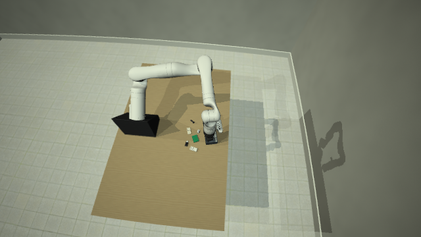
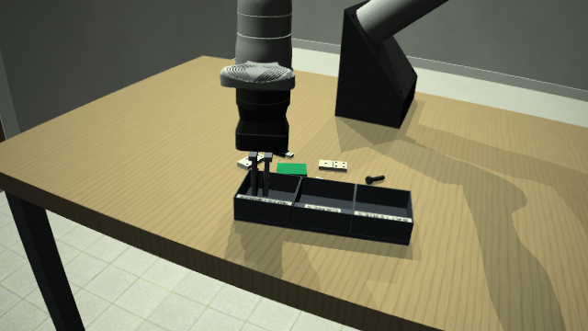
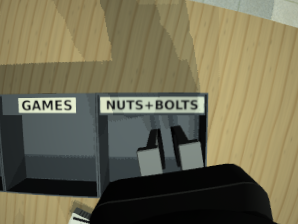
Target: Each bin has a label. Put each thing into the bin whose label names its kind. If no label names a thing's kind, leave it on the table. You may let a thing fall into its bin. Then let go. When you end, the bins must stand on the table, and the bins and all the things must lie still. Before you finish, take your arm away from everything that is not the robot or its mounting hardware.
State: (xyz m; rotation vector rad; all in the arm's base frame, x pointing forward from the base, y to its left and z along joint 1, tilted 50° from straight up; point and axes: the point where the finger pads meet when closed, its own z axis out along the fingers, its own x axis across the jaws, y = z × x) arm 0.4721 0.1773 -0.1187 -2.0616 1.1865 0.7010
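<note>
My hand is 9 cm to the right of the black three-part bin, 3 cm past it and 3 cm above it. The rest, counted from my hand: flat green piece (12 cm behind, 4 cm below, 1 cm to the right); then black usb stick (17 cm behind, 6 cm to the right, 4 cm below); then small white thing (11 cm behind, 5 cm to the left, 4 cm below).
</note>
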